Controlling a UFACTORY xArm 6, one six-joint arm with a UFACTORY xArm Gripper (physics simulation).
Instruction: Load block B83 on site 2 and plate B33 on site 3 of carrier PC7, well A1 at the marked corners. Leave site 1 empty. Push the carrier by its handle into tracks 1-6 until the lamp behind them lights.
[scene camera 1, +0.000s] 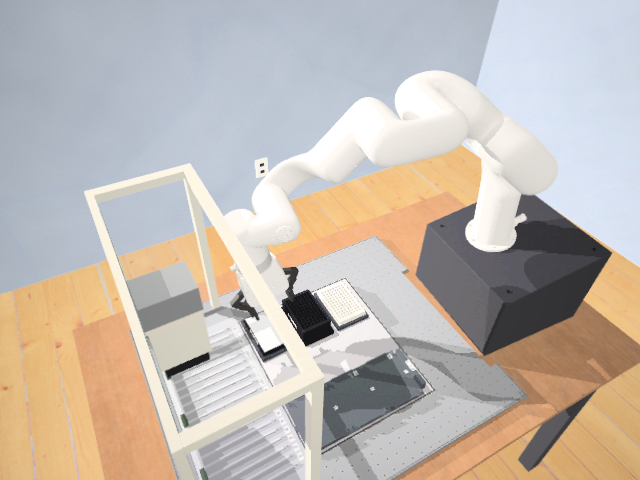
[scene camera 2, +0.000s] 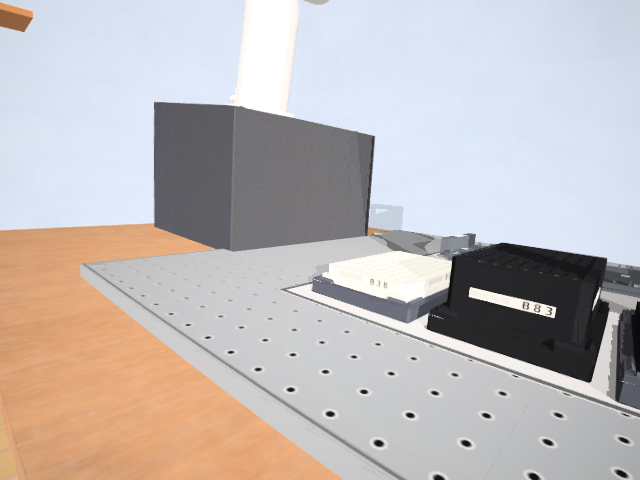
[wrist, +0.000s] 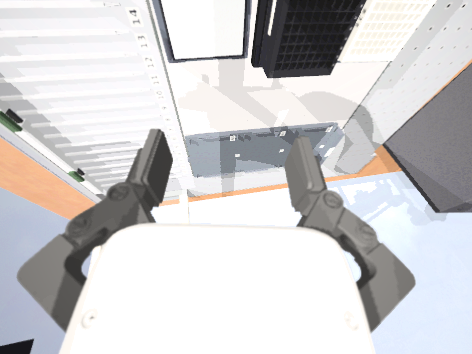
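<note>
Black block B83 (scene camera 1: 306, 310) (scene camera 2: 522, 284) (wrist: 312, 37) sits in a black holder, between a cream plate (scene camera 1: 341, 303) (scene camera 2: 387, 271) (wrist: 385, 30) and a smooth white plate (scene camera 1: 266, 333) (wrist: 207, 30). The cream plate's label looks like B38. No readable label shows on the white plate, which sits in a dark holder. The dark carrier (scene camera 1: 372, 390) (wrist: 260, 154) lies flat, its sites bare. My gripper (scene camera 1: 273, 307) (wrist: 230, 147) is open and empty. In scene camera 1 it appears near the white plate's far end; its height is hard to tell.
The grooved track deck (scene camera 1: 219, 379) (wrist: 85, 80) lies left of the holders, with small green parts (scene camera 1: 184, 419) (wrist: 75, 176) along its outer edge. A cream open frame (scene camera 1: 312, 423) stands over the deck. A grey-topped box (scene camera 1: 178, 330) stands at its far end.
</note>
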